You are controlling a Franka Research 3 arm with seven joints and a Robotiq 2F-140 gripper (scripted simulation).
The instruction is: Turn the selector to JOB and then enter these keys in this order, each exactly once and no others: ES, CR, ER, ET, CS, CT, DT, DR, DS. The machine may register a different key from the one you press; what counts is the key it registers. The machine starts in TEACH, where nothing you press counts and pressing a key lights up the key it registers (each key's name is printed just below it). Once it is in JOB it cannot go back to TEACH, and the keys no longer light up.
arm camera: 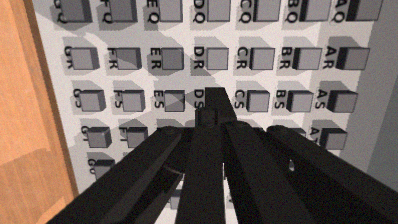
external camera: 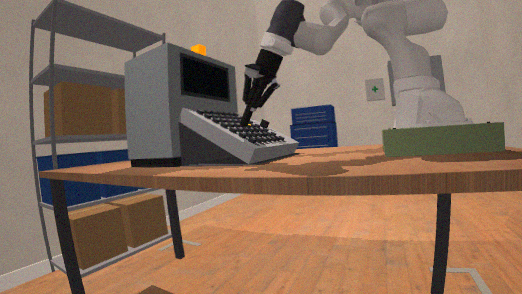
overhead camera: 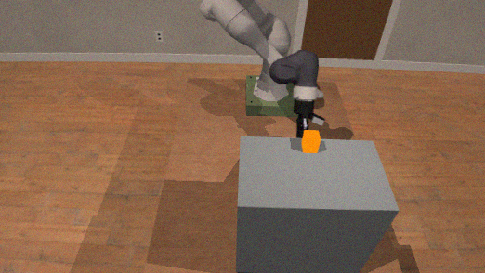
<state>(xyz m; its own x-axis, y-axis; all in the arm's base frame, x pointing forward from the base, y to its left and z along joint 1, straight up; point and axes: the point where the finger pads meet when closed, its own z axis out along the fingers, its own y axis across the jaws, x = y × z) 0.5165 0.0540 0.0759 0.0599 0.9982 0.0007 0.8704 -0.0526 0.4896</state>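
My hand is 160 mm to the left of the black selector knob, 20 mm above it and 10 mm short of it. From my hand the other things lie so: keyboard (70 mm below, 50 mm to the right, 40 mm ahead).
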